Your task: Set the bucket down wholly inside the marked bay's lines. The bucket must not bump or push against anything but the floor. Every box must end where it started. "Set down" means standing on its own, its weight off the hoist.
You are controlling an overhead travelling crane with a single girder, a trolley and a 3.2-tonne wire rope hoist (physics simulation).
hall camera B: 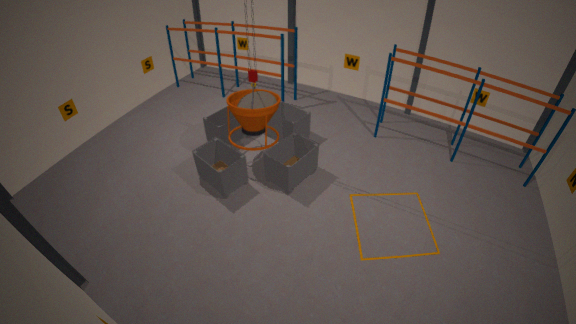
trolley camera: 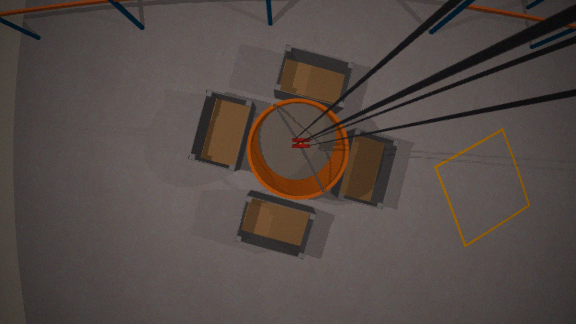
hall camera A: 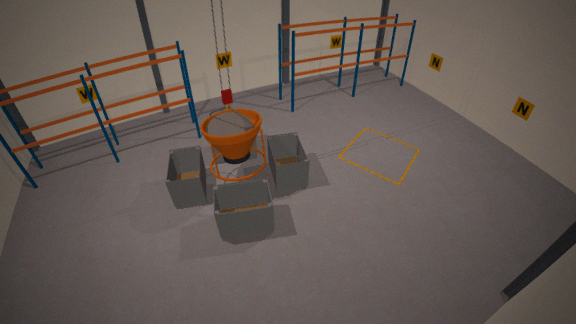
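Note:
The orange bucket (hall camera A: 233,142) (hall camera B: 253,116) (trolley camera: 300,189) hangs upright, off the floor, over the gap among several grey boxes. Its base ring shows near or above box-rim height; the exact clearance cannot be told. My hook (hall camera A: 228,106) (hall camera B: 254,85) (trolley camera: 301,144), below the red block, holds the bucket by its sling. In the trolley view boxes stand to its left (trolley camera: 226,132), top (trolley camera: 312,82), right (trolley camera: 367,167) and bottom (trolley camera: 277,222); the top one is hidden in hall camera A. The marked bay (hall camera A: 392,139) (hall camera B: 400,256) (trolley camera: 450,206) lies beyond the right box.
Blue-and-orange racks stand along the W wall, one left (hall camera A: 145,52) (hall camera B: 250,35) and one right (hall camera A: 320,31) (hall camera B: 435,70). The bay is nearer the N wall (hall camera A: 480,75). The bucket's round shadow falls on the floor around the left box in the trolley view.

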